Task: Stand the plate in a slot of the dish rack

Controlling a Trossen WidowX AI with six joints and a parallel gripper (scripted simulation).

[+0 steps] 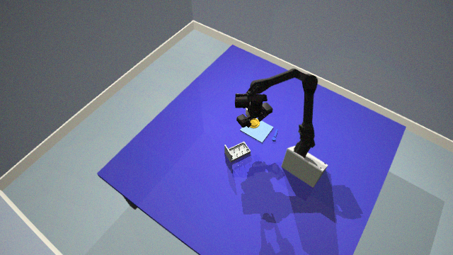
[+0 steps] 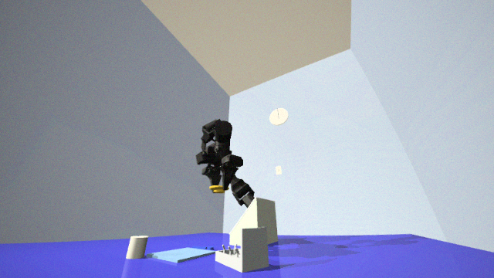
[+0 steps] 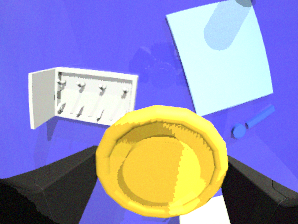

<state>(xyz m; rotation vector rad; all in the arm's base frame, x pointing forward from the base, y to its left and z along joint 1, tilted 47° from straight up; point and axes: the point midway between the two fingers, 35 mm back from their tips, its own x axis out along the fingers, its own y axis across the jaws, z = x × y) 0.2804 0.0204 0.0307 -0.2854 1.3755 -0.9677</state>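
Right now the dish rack is 16 cm below my gripper tip, 10 cm to the left of it and 3 cm ahead of it. Also, from my gripper tip: light blue mat (18 cm below, 10 cm to the right, 2 cm ahead); yellow plate (1 cm above); blue spoon (18 cm below, 12 cm to the right, 9 cm behind).
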